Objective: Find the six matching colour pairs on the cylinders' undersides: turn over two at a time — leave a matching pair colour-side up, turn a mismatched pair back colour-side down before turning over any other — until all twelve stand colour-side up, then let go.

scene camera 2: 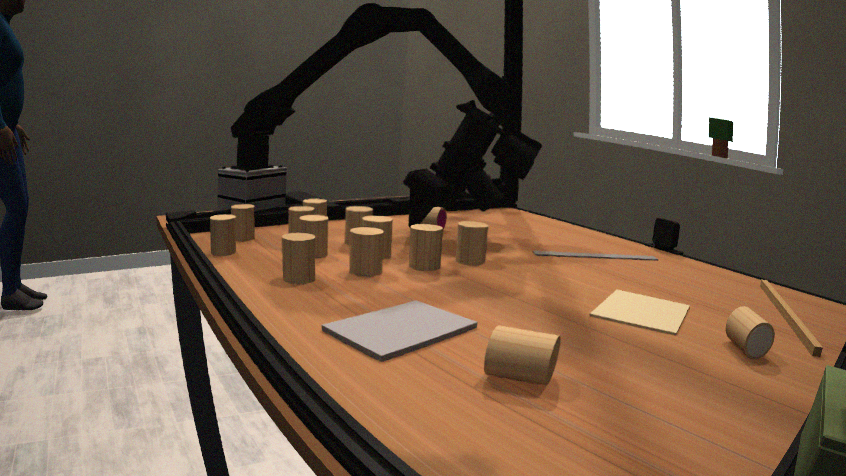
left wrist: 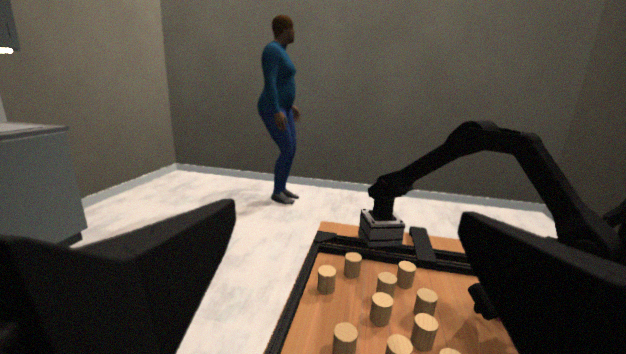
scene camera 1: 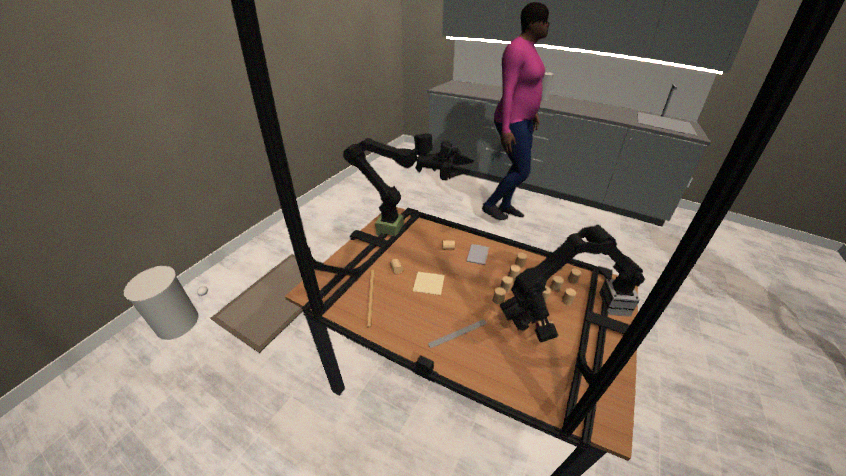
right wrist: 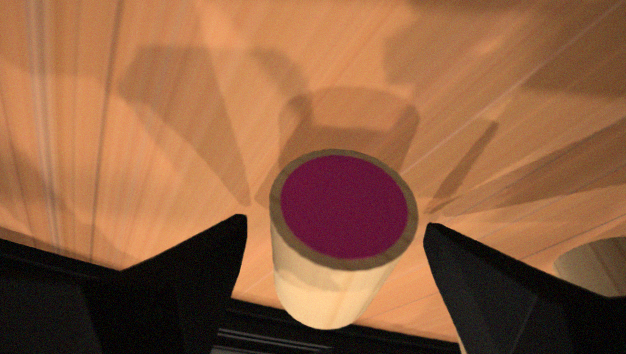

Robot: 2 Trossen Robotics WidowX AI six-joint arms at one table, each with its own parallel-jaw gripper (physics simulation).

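Places are measured from the left arm's base along level axes (x up, y ahead, z left), in metres.
Pixels of known places: left gripper, fingertip midpoint: [left wrist: 347, 216] [scene camera 1: 471, 165]; right gripper, fingertip midpoint: [right wrist: 337, 229]; left arm's base at its link origin: [scene camera 1: 389, 218]; right arm's base at its link origin: [scene camera 2: 251, 168] [left wrist: 382, 215] [scene camera 1: 622, 288].
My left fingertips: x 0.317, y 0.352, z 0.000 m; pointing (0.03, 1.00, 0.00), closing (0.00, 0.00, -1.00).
For each thing: its top centre in the pictures, then the offset to it from my left fingertips. "spot": a spot on its surface instead.
- wooden cylinder at its top centre: [right wrist: 334, 307] [scene camera 2: 428, 205] dx -0.350, dy +0.365, dz -0.370 m
- grey slab at its top centre: [scene camera 2: 400, 324] [scene camera 1: 478, 253] dx -0.384, dy +0.074, dz -0.036 m
- cream square at a spot on its surface: [scene camera 1: 428, 282] spot: dx -0.387, dy -0.081, dz -0.269 m
- wooden stick at its top centre: [scene camera 2: 786, 307] [scene camera 1: 371, 295] dx -0.379, dy -0.261, dz -0.410 m
- grey strip at its top centre: [scene camera 2: 599, 255] [scene camera 1: 458, 333] dx -0.388, dy +0.086, dz -0.468 m
A wooden cylinder [scene camera 2: 438, 219] [right wrist: 345, 207] lies on its side on the table, and its magenta end faces the right wrist camera. My right gripper [right wrist: 337, 229] is open, with a fingertip on each side of this cylinder and a gap at both. In scene camera 1 the right arm hides its fingers. Several other cylinders [scene camera 2: 425, 247] [scene camera 1: 499, 295] [left wrist: 381, 309] stand upright with plain wood tops; their undersides are hidden. My left gripper [scene camera 1: 464, 164] [left wrist: 347, 216] is open and empty, raised high beyond the table's back edge.
Two more cylinders [scene camera 2: 522, 355] [scene camera 2: 749, 332] lie on their sides away from the group, one showing a grey end. A grey slab [scene camera 2: 399, 328] [scene camera 1: 477, 253], a cream square [scene camera 1: 428, 282], a wooden stick [scene camera 1: 370, 298] and a grey strip [scene camera 1: 456, 333] lie on the table. A black frame [scene camera 1: 496, 402] edges it.
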